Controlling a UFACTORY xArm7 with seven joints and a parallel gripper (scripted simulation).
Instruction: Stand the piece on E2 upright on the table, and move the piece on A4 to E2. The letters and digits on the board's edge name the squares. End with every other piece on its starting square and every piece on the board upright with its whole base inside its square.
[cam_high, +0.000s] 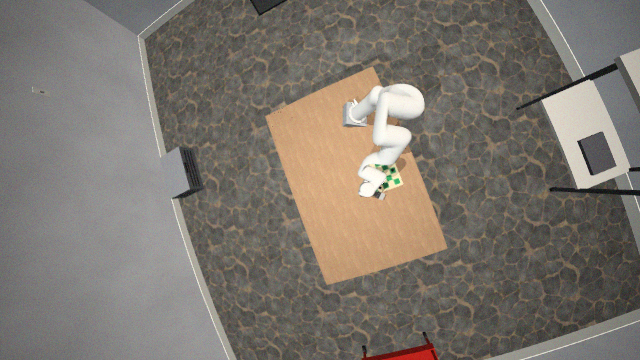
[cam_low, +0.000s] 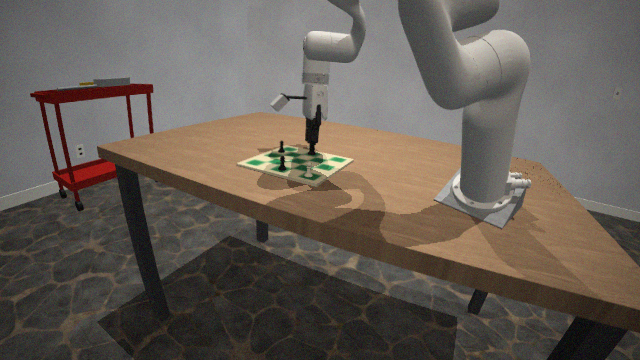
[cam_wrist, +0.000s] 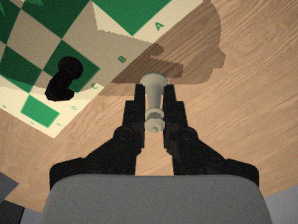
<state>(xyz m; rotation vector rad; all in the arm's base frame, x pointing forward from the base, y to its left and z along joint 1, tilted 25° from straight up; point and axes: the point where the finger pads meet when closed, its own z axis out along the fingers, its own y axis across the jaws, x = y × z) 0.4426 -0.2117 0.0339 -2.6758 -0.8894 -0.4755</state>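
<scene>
Now: the white piece 1 cm below my hand. From my hand the other things lie so: black piece (6 cm to the left, 3 cm behind, 2 cm below); white pawn (23 cm to the left, 9 cm behind, 2 cm below); cream chessboard (14 cm to the left, 4 cm below, 2 cm behind).
</scene>
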